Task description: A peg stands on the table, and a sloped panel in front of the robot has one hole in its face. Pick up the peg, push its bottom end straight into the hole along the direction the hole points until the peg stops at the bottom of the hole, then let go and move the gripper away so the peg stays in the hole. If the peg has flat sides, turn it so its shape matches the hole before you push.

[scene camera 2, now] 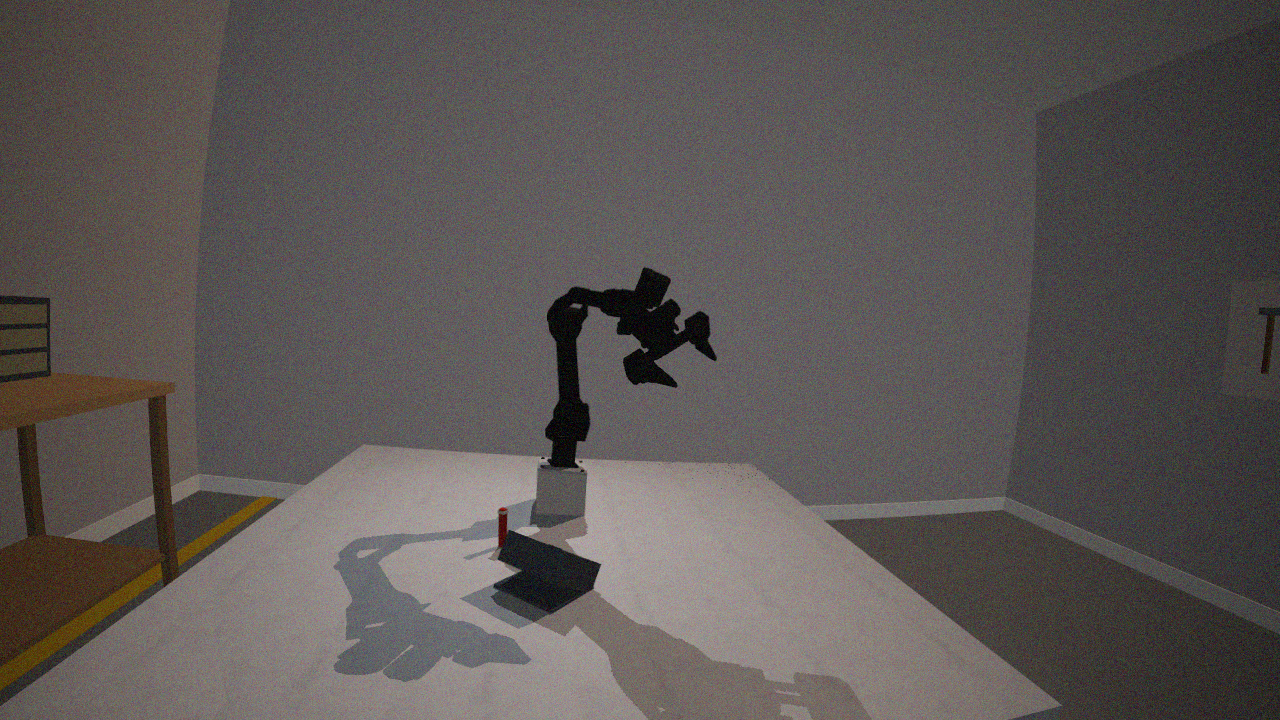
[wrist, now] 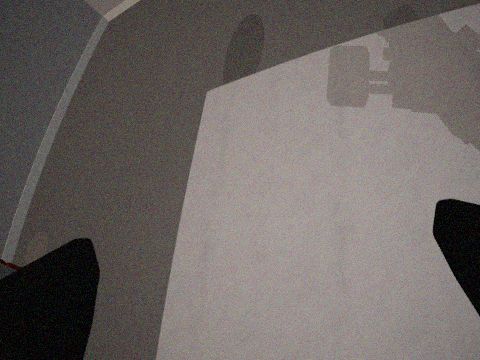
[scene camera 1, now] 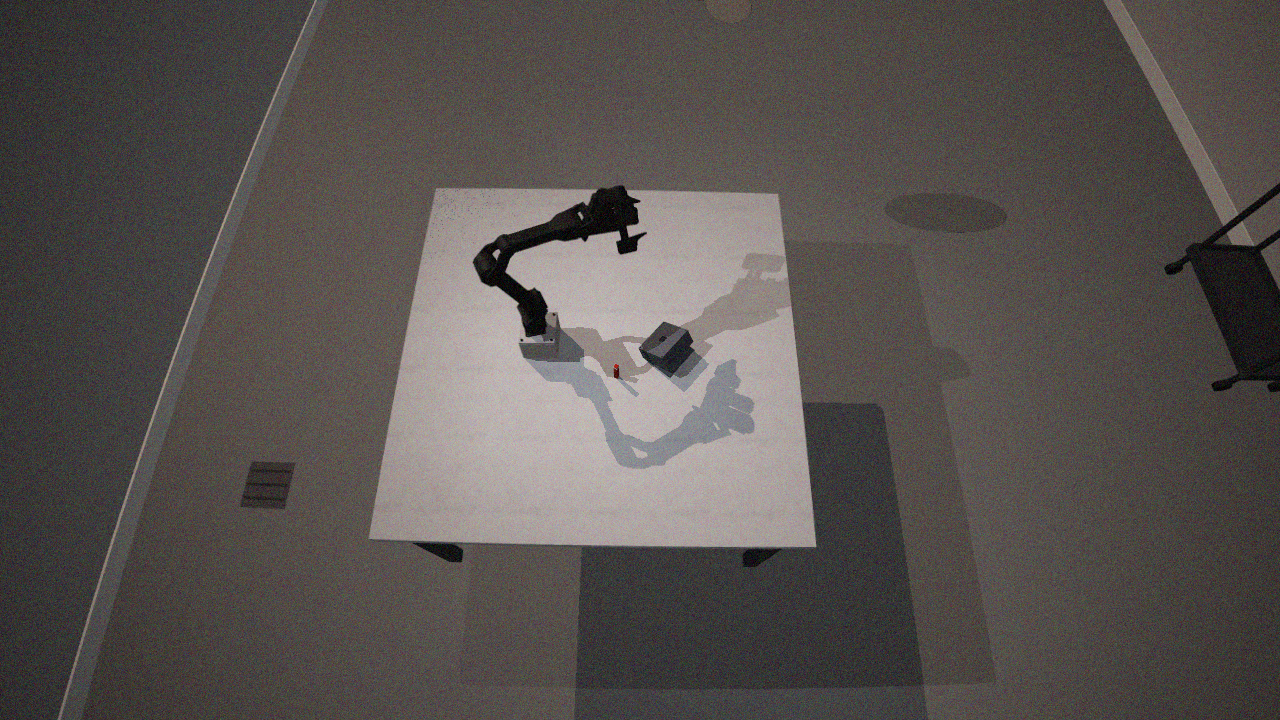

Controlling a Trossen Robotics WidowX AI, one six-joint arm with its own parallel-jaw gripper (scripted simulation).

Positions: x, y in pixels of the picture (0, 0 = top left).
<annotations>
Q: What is my gripper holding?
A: Nothing.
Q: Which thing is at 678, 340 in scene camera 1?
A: A dark sloped panel.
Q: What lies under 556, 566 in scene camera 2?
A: A dark sloped panel.
</annotations>
